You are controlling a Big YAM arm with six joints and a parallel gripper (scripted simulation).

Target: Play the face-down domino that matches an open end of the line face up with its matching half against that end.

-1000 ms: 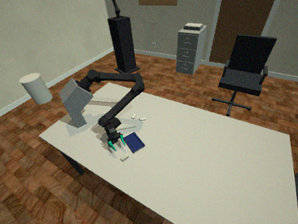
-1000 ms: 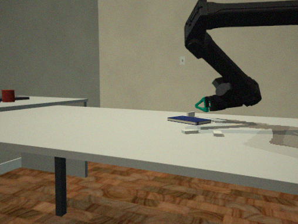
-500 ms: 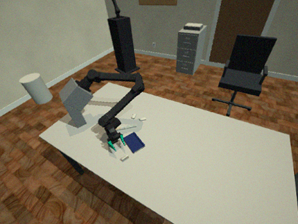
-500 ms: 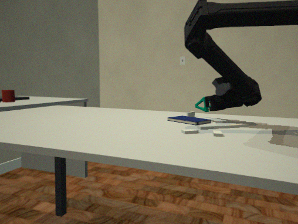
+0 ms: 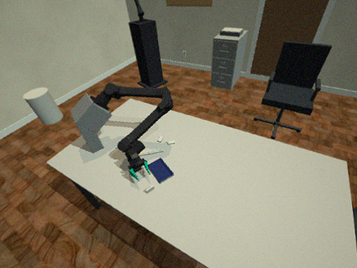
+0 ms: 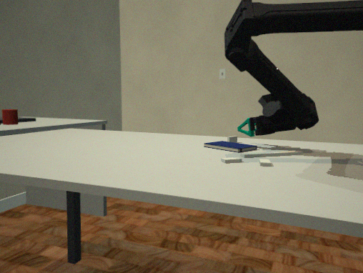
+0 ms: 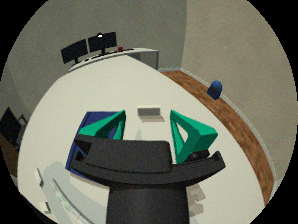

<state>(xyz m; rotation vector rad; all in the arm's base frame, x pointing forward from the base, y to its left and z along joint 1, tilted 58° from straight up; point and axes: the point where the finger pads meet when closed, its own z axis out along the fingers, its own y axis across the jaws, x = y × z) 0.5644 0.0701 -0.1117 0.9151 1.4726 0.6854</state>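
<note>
Now: hand 6 cm short of the white domino, 5 cm above it and 1 cm to the left of it. Also, from my hand: book (12 cm to the left, 6 cm below).
</note>
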